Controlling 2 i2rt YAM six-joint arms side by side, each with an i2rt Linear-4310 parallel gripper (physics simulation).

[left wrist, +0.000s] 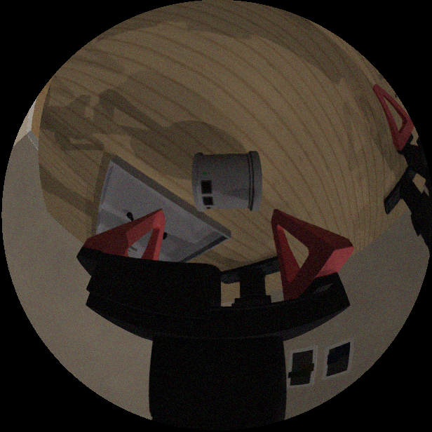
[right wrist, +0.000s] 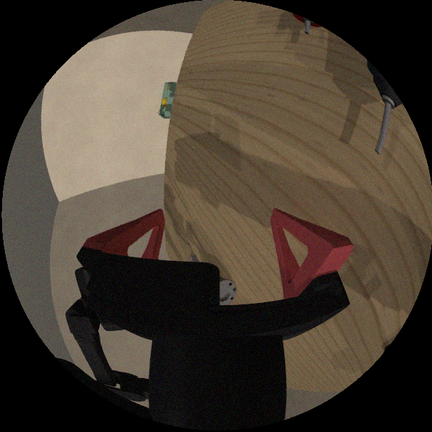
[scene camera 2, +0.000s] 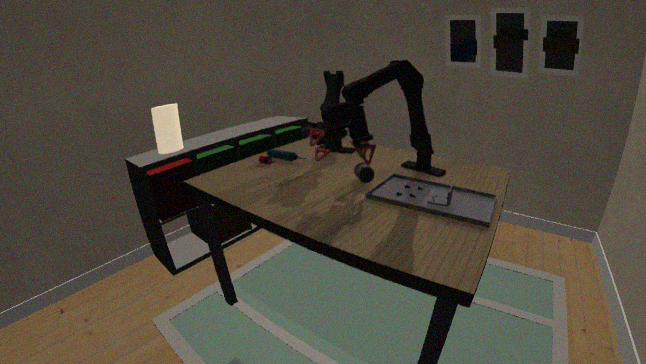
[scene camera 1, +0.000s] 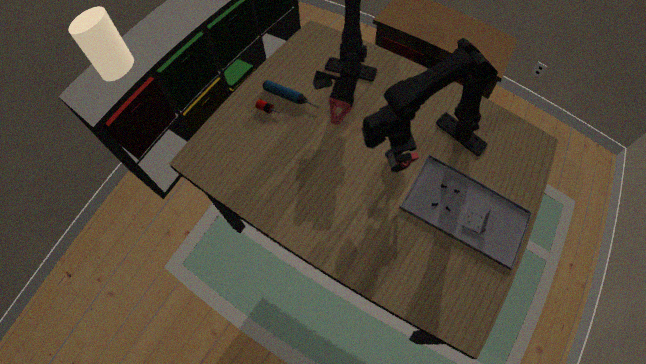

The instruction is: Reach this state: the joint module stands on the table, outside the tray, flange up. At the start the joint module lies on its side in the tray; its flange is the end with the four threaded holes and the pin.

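Places are measured from the left arm's base along level axes (x ahead, y left, z up), in millimetres.
Pixels of known places: left gripper, fingertip midpoint: (scene camera 2: 365,161) (scene camera 1: 401,153); right gripper, fingertip midpoint: (scene camera 2: 314,153) (scene camera 1: 334,124); left arm's base, link origin: (scene camera 2: 423,169) (scene camera 1: 461,134); right arm's base, link origin: (scene camera 2: 335,150).
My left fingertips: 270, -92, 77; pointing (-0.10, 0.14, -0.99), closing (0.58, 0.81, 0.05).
Observation:
Ahead of a thing's pixels: the offset from my left fingertips to its top centre, as dx, dy, dz. "spot": to the spot under its first point.
The grey joint module {-1, -10, -10} (scene camera 2: 364,172) (left wrist: 227,181) lies on its side on the table, outside the tray {spot: -20, +433, -74} (scene camera 1: 500,245) (scene camera 2: 470,207) (left wrist: 145,197). Its dark open end faces scene camera 2. Its flange end with holes (right wrist: 227,291) shows partly behind the gripper body in the right wrist view. My left gripper (scene camera 1: 406,161) (scene camera 2: 367,155) (left wrist: 217,215) is open and empty, close above the module, with the module beyond the fingertips in its wrist view. My right gripper (scene camera 1: 338,117) (scene camera 2: 319,145) (right wrist: 217,214) is open and empty, apart from the module, on the picture's left.
The tray holds several small dark screws and a pale bracket (scene camera 1: 476,220) (scene camera 2: 441,196). A blue screwdriver {spot: +66, -478, -40} (scene camera 1: 283,92) (scene camera 2: 282,155) and a red screwdriver {+143, -476, -43} (scene camera 1: 264,106) (scene camera 2: 265,159) lie toward the table's left side in the scene views. A shelf unit with a lamp (scene camera 1: 101,44) (scene camera 2: 167,128) stands beyond that edge.

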